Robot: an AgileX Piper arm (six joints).
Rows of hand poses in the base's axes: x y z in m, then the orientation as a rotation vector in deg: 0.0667, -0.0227, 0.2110, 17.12, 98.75, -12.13; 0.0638, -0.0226, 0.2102, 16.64, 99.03, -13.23; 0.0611, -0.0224, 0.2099, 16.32, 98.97, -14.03; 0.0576, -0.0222, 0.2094, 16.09, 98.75, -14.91; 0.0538, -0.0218, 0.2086, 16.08, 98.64, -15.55; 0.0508, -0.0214, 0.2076, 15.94, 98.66, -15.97; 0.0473, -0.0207, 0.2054, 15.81, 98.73, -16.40; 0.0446, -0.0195, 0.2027, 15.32, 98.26, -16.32; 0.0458, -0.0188, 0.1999, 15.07, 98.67, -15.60; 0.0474, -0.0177, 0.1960, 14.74, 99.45, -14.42; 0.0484, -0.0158, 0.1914, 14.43, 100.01, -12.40; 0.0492, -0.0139, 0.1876, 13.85, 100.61, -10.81; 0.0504, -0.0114, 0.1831, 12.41, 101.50, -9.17; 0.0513, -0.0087, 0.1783, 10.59, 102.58, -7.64; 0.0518, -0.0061, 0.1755, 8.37, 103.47, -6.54; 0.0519, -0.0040, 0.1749, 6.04, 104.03, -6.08; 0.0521, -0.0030, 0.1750, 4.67, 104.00, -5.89; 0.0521, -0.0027, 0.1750, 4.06, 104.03, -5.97
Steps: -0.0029, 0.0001, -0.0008, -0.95, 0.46, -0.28; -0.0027, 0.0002, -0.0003, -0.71, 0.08, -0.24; -0.0035, 0.0002, -0.0005, -0.74, -0.06, -0.35; -0.0038, 0.0004, -0.0008, -0.44, 0.00, -0.36; -0.0030, 0.0004, -0.0010, -0.35, 0.10, -0.14; -0.0035, 0.0007, -0.0022, -0.34, 0.15, -0.15; -0.0027, 0.0012, -0.0027, -0.31, -0.45, 0.36; 0.0012, 0.0007, -0.0028, 0.40, 0.29, 0.59; 0.0016, 0.0011, -0.0039, 0.71, 0.58, 0.91; 0.0010, 0.0019, -0.0046, 1.24, 0.25, 1.36; 0.0008, 0.0019, -0.0038, 0.81, 0.37, 1.30; 0.0012, 0.0025, -0.0045, 0.40, 0.68, 1.92; 0.0009, 0.0027, -0.0048, 0.14, 0.91, 2.11; 0.0005, 0.0026, -0.0028, -0.38, 0.79, 2.13; 0.0001, 0.0021, -0.0006, -0.89, 0.54, 1.85; 0.0002, 0.0010, 0.0001, -0.60, -0.02, 1.04; 0.0000, 0.0003, 0.0000, -0.38, 0.05, 0.37
